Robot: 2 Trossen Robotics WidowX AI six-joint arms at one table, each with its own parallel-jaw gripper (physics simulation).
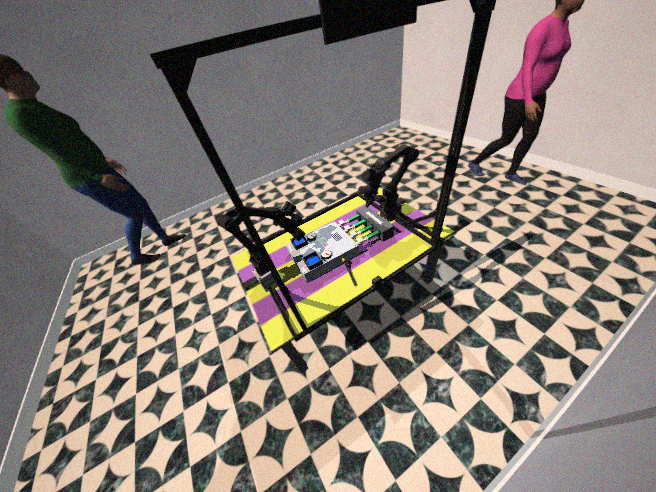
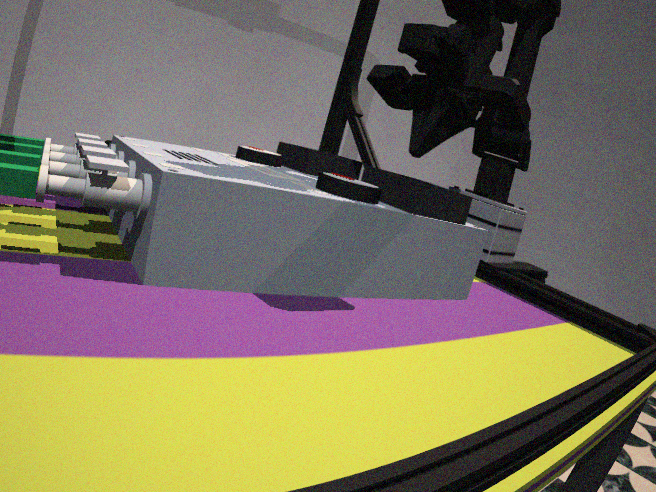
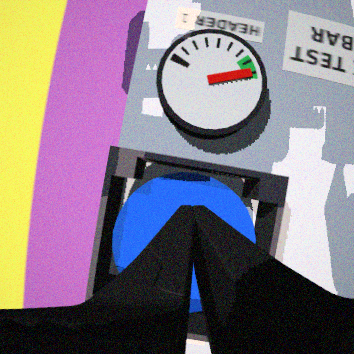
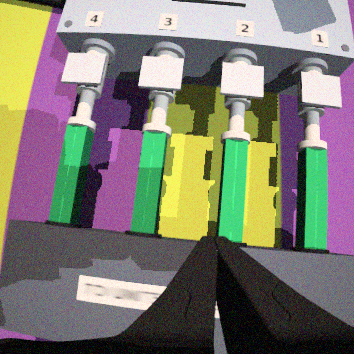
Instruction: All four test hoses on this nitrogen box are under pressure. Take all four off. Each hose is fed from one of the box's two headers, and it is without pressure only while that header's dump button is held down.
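Where they show: left gripper, between the fingertips: (image 2: 413, 155) (image 3: 190, 216); right gripper, between the fingertips: (image 1: 366, 207) (image 4: 211, 246); left arm's base, origin of its link: (image 1: 263, 270) (image 2: 489, 199); right arm's base, origin of its link: (image 1: 390, 204).
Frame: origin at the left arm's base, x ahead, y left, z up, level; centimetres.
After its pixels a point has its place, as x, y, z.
Note:
The grey nitrogen box (image 1: 344, 244) {45.5, -15.4, -3.1} (image 2: 238, 238) {48.0, 7.0, -7.1} (image 4: 135, 15) {49.4, -14.0, -3.1} lies on the table. Green hose 4 (image 4: 71, 175) {64.1, -19.8, -4.7}, hose 3 (image 4: 149, 185) {65.3, -13.2, -4.7}, hose 2 (image 4: 234, 190) {66.0, -6.3, -4.7} and hose 1 (image 4: 314, 200) {67.2, 0.4, -4.7} sit in line with their numbered ports, each behind a white square tab. The header 1 gauge (image 3: 200, 105) {34.3, 4.9, -1.7} has its red needle at the green band. My left gripper (image 3: 190, 216) {29.1, 5.5, 2.2} (image 2: 417, 153) {29.1, 5.5, 2.2} is shut and empty, above the blue dump button (image 3: 150, 215) {28.6, 7.3, -1.5} beside that gauge. A second blue button (image 1: 313, 260) {24.7, -13.5, -1.6} is uncovered. My right gripper (image 4: 211, 246) {69.7, -9.5, 6.8} is shut and empty, over the dark block near hose 2's rear end.
The dark block (image 4: 50, 260) {71.0, -20.7, -3.1} holds the hoses' rear ends; its label is blurred. A second gauge (image 1: 326, 254) {32.6, -15.1, -1.7} sits beside the uncovered button. A black frame (image 1: 211, 148) {-0.1, -40.3, 76.8} stands around the striped table. Two people, in green (image 1: 50, 137) and pink (image 1: 540, 63), stand beyond it.

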